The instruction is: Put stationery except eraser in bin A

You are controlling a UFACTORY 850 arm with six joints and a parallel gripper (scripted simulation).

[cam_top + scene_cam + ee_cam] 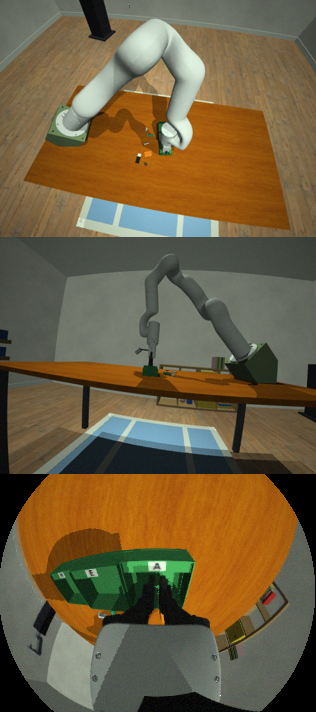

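Right now my hand is 3 cm past the green bin, 8 cm to the right of it and 2 cm above it. From my hand the other things lie so: white bolt: 14 cm behind, 2 cm to the right, 4 cm below; green cylinder: 14 cm behind, 6 cm to the left, 4 cm below; orange pad: 10 cm behind, 8 cm to the right, 4 cm below.
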